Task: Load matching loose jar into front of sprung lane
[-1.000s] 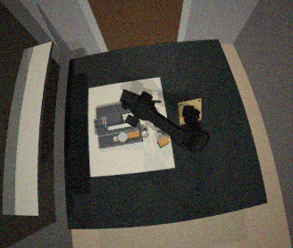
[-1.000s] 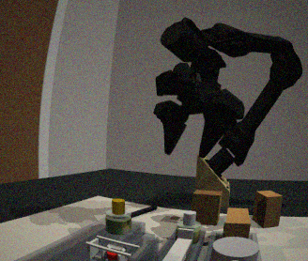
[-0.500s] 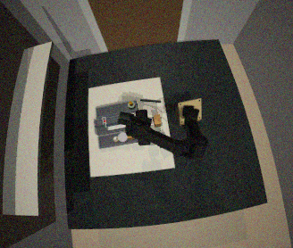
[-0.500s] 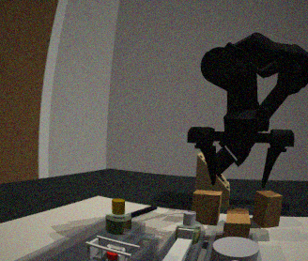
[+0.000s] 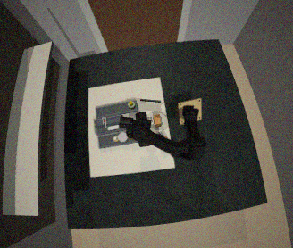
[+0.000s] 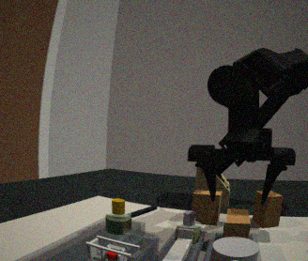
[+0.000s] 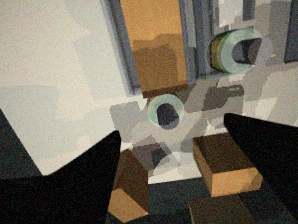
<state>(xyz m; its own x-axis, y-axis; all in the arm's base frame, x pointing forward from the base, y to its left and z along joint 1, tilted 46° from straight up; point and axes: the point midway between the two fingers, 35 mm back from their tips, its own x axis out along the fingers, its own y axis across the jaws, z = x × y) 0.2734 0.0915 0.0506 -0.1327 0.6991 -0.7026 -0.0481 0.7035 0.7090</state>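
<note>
The white mat is 110 mm ahead of my gripper tip, 80 mm to the right of it and 80 mm below it. The rest, counted from my gripper tip: grey disc: 130 mm ahead, 10 mm to the left, 50 mm below; thin black stick: 60 mm behind, 230 mm to the right, 70 mm below.
</note>
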